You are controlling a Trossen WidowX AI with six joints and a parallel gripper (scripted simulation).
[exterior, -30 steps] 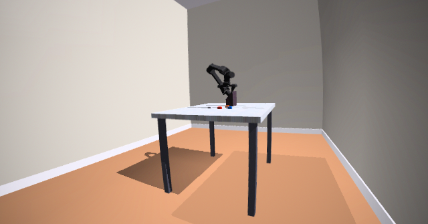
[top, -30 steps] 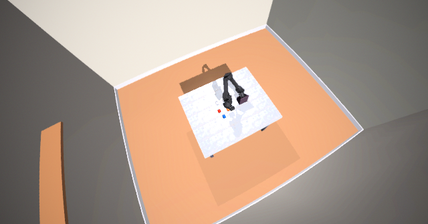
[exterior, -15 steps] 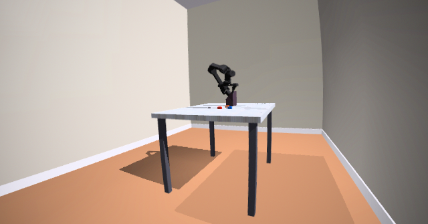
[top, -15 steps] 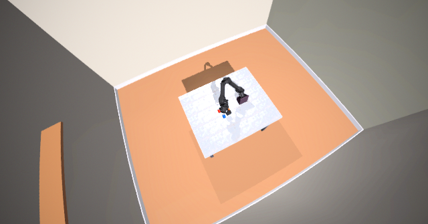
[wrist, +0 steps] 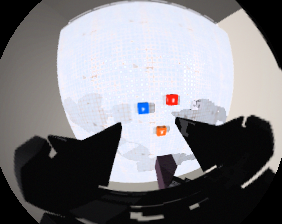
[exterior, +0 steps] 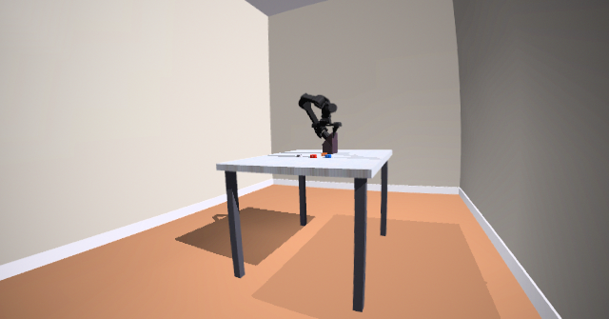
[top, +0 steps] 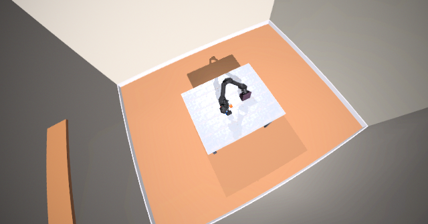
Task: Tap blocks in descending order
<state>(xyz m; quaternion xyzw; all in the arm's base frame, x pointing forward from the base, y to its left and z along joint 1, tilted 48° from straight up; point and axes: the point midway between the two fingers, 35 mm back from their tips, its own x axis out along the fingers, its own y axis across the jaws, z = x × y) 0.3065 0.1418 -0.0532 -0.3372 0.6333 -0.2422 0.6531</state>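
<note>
Now: gripper tip 110 mm above the red block, 90 mm to the left of it and 20 mm short of it. Round my gripper tip: orange block (110 mm below, 90 mm behind, 70 mm to the right); white block (210 mm to the right, 110 mm below, 10 mm ahead); blue block (110 mm below, 10 mm behind).
</note>
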